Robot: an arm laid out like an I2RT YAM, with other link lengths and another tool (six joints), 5 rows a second.
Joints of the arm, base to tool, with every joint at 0 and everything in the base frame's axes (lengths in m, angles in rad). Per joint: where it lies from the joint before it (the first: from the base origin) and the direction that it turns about. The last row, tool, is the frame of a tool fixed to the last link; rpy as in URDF.
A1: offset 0 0 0.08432 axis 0 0 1
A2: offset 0.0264 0.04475 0.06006 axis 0 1 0
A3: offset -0.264 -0.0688 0 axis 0 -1 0
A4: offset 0.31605 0.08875 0.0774 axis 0 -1 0
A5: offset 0.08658 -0.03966 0.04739 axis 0 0 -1
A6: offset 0.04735 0 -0.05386 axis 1 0 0
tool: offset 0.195 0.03 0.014 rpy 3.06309 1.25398 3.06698
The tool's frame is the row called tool.
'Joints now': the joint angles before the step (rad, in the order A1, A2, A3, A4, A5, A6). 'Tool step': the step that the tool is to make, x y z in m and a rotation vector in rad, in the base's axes. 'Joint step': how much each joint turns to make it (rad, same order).
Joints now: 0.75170, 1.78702, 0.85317, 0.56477, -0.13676, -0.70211
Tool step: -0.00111, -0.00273, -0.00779, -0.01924, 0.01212, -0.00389
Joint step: 0.00038, 0.00267, -0.00040, -0.01943, 0.00611, -0.00381
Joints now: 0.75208, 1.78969, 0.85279, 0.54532, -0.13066, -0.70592
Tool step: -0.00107, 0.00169, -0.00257, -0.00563, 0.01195, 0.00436
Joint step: 0.00152, 0.00572, 0.01028, -0.01678, -0.00419, 0.00267
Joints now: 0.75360, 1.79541, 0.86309, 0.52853, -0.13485, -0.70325
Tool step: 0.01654, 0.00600, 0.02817, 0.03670, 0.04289, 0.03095
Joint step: -0.04423, -0.00304, 0.09537, -0.10185, -0.09116, 0.02213
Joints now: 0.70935, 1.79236, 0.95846, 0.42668, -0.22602, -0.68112
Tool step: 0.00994, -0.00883, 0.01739, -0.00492, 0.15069, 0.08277
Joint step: -0.08698, 0.01451, 0.16023, -0.26666, -0.19151, 0.00343
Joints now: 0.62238, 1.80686, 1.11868, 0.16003, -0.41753, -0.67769
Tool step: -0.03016, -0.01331, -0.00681, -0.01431, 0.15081, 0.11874
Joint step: -0.04692, 0.00494, 0.05186, -0.19875, -0.17777, -0.03853
